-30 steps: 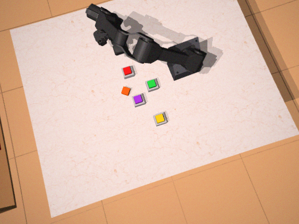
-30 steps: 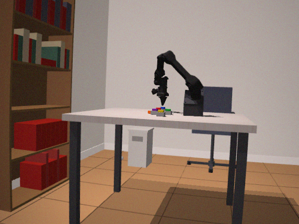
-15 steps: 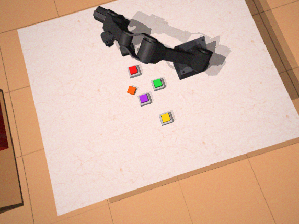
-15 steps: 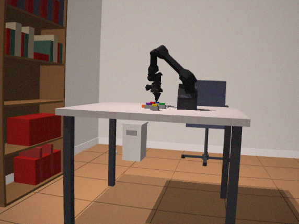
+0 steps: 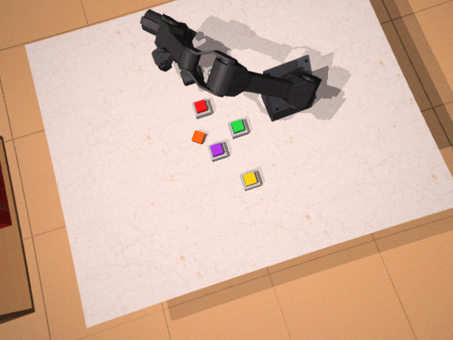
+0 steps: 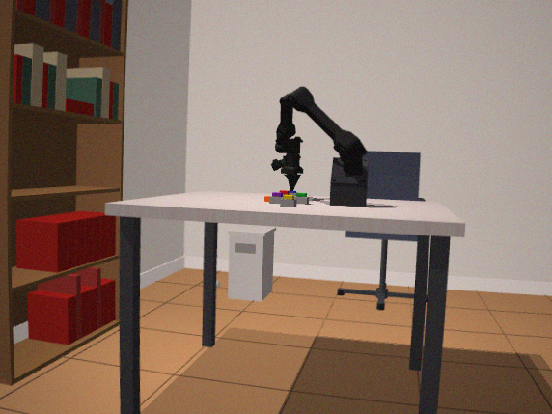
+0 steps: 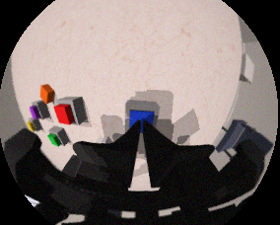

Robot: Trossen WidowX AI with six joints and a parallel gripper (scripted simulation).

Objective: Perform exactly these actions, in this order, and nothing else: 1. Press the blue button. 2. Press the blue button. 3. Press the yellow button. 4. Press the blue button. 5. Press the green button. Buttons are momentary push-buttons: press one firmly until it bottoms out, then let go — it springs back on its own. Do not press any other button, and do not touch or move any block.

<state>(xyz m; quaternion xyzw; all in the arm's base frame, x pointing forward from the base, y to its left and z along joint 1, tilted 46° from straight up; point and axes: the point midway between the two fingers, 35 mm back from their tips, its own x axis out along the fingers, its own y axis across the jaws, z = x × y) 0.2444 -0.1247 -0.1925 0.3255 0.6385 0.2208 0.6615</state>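
Now: the blue button 1 cm below my gripper tip. From my gripper tip the other things lie so: orange block (21 cm to the left, 7 cm ahead, 2 cm below); white block (9 cm to the left, 7 cm behind, 2 cm below); red button (14 cm to the left, 2 cm ahead).
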